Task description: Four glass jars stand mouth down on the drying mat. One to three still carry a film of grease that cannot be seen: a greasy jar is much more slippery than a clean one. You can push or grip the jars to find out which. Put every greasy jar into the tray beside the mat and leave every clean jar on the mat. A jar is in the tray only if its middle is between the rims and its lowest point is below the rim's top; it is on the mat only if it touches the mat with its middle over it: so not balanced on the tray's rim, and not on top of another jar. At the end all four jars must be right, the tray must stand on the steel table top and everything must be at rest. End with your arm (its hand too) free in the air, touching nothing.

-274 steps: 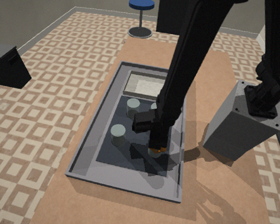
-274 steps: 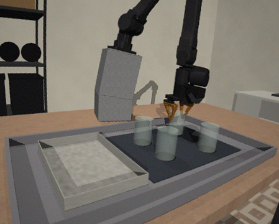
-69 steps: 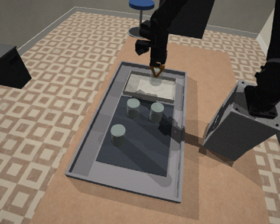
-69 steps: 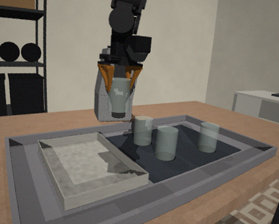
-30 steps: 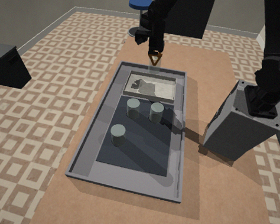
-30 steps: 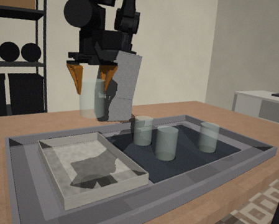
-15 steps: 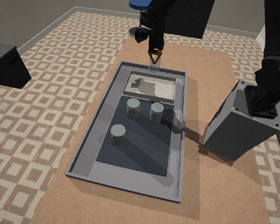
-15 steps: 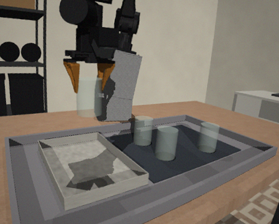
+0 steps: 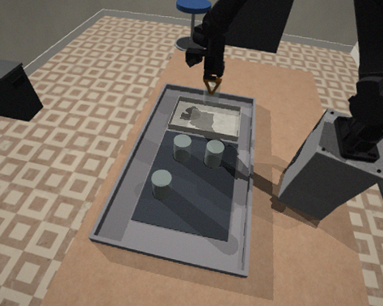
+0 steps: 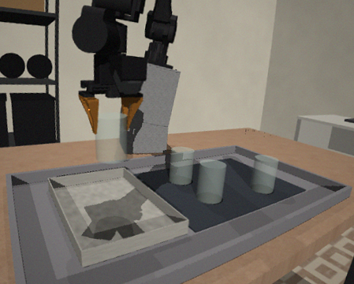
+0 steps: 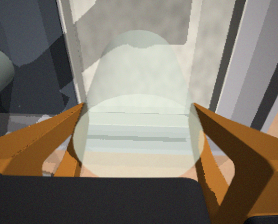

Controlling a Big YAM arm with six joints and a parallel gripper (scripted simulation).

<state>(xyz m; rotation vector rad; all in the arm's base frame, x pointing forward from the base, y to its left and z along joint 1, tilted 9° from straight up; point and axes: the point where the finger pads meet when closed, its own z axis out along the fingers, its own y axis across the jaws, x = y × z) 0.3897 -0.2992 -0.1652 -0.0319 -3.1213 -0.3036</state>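
Now: the pale tray 17 cm below my hand, 1 cm to the right of it and 1 cm ahead of it. From my hand the other things lie so: dark drying mat (31 cm to the left, 18 cm below, 2 cm ahead); then rimmed steel table top (20 cm to the left, 18 cm below, 3 cm ahead).
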